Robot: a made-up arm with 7 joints.
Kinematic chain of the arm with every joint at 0, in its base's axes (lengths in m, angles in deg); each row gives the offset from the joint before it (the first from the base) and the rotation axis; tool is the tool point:
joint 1: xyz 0 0 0.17 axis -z
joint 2: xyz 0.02 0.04 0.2 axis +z
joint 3: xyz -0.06 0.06 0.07 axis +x
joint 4: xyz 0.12 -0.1 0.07 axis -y
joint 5: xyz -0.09 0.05 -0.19 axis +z
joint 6: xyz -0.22 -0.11 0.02 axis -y
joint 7: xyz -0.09 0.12 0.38 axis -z
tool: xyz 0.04 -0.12 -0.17
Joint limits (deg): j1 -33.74..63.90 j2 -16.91..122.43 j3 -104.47..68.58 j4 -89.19..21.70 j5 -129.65..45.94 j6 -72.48..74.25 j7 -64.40..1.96
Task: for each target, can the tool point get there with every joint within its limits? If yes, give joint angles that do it. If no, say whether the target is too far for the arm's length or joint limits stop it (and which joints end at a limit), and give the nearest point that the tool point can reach.
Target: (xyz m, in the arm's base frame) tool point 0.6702 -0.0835 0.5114
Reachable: no: joint limits stop it (at a limit: joint 2, joint 4, joint 6, joint 7) | nearest point 0.5933 -0.0739 0.5035 | short by 0.078 m
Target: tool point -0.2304 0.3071 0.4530
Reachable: yes | joints 44.93 27.66 6.39 6.84 -34.41 54.78 -54.83
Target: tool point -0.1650 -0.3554 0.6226
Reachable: yes | joints -24.47 64.81 -87.94 -10.40 15.83 62.99 -56.63
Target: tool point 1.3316 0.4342 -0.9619
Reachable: no: too far | nearest point 0.5252 0.1902 0.0955 | short by 1.352 m
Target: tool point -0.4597 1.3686 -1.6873
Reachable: no: too far | nearest point -0.1570 0.4674 0.0517 | short by 1.982 m
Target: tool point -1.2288 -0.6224 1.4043
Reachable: no: too far | nearest point -0.5033 -0.2269 0.8061 | short by 1.020 m
